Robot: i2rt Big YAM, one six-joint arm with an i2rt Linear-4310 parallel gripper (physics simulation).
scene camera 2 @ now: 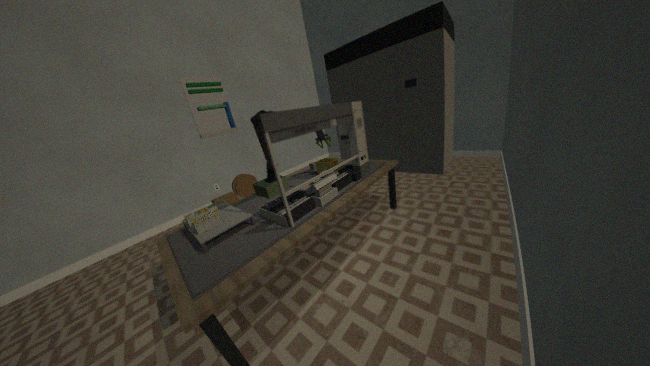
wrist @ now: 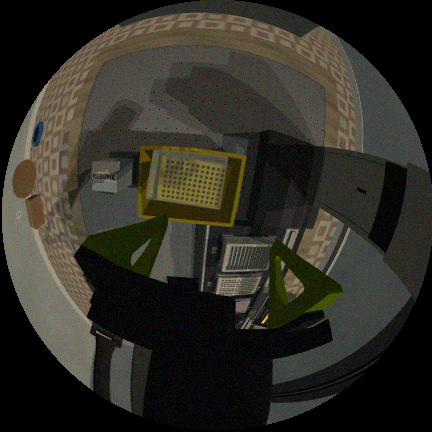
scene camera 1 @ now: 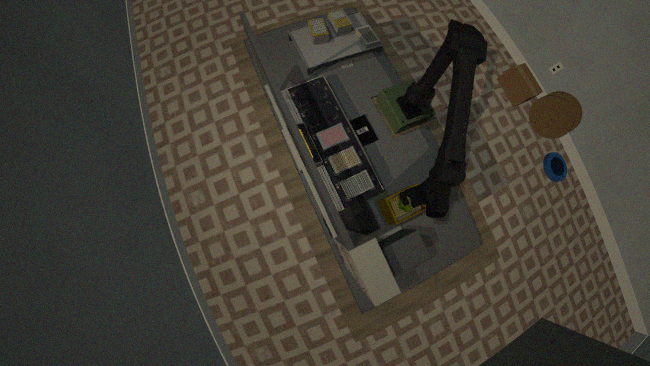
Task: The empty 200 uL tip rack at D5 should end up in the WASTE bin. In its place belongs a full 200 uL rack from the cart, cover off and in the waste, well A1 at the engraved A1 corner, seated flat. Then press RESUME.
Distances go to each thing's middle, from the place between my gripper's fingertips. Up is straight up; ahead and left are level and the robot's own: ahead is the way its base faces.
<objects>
I see the yellow waste bin (wrist: 147, 208) 18 cm below my hand, 4 cm behind it and 1 cm to the left of it. Round my hand: RESUME button box (wrist: 108, 175) 21 cm behind, 20 cm below, 1 cm to the left; tan rack (wrist: 241, 283) 28 cm to the right, 19 cm below, 12 cm ahead.
</objects>
